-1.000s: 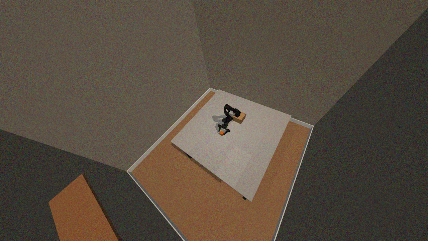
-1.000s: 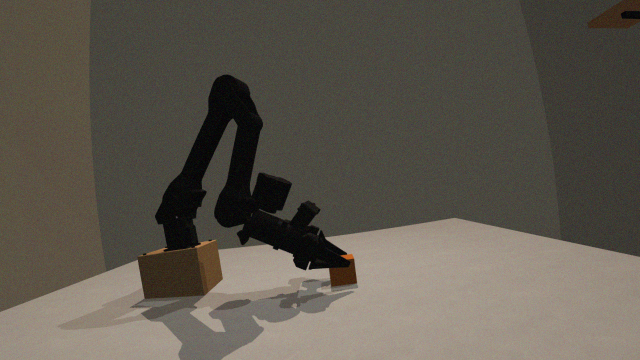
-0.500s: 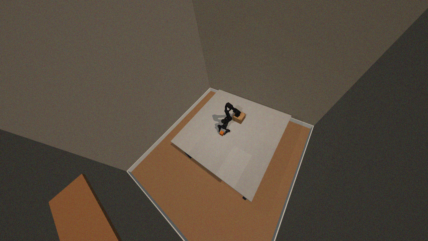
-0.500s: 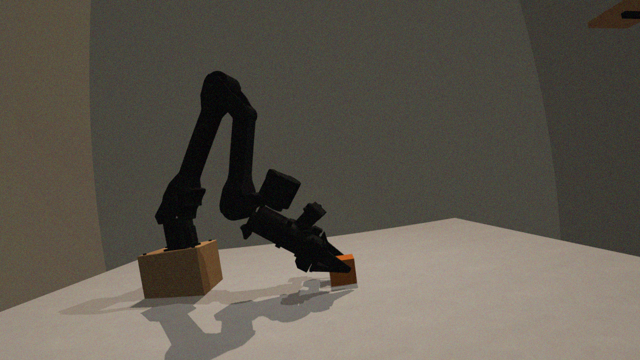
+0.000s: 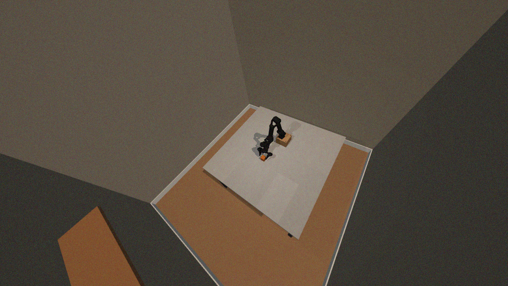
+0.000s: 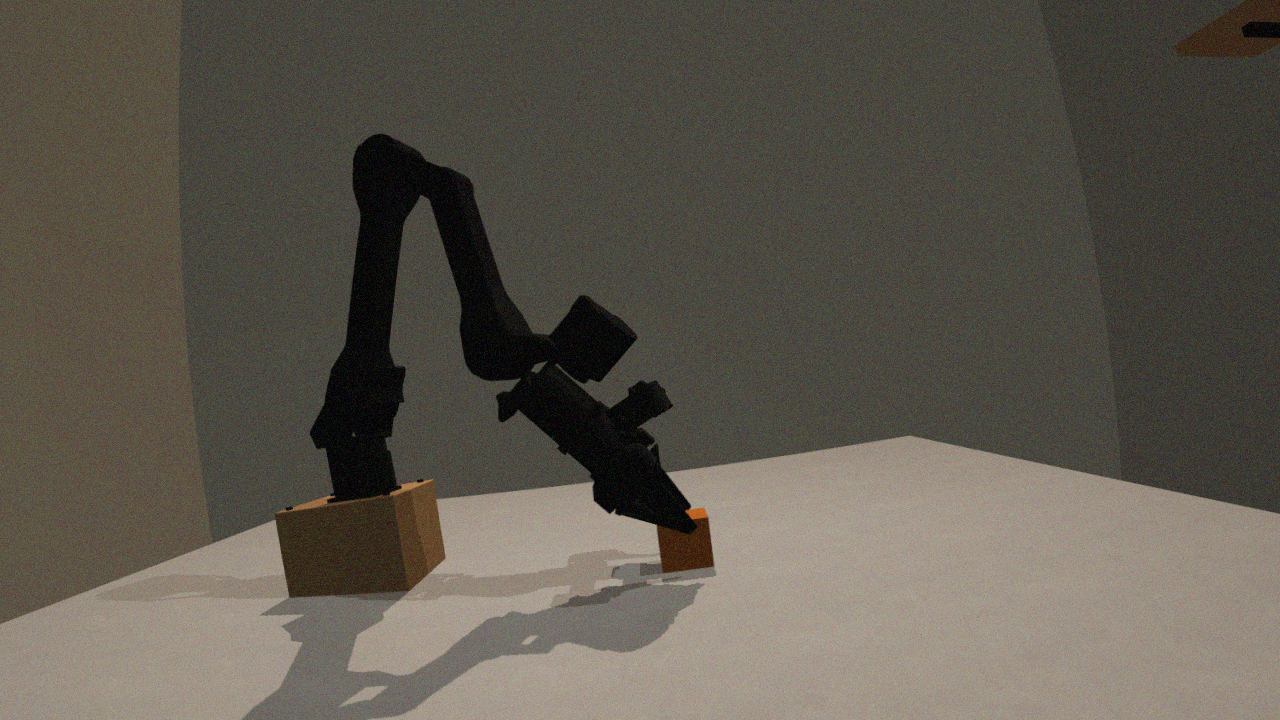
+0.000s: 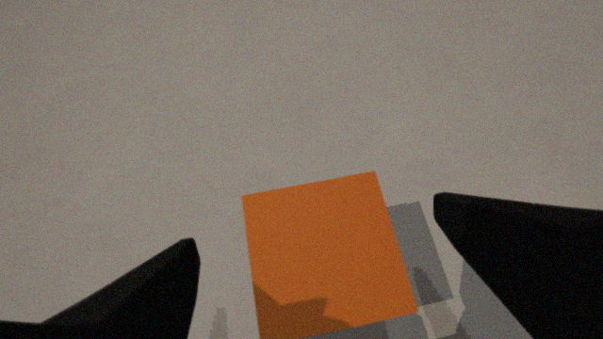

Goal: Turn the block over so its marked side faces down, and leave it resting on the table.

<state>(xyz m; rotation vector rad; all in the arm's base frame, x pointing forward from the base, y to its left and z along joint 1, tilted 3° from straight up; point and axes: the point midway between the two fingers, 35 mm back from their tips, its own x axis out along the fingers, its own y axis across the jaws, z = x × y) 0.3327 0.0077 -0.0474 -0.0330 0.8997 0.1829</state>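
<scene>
Right now my gripper tip is 20 mm past the block and 20 mm above it.
</scene>
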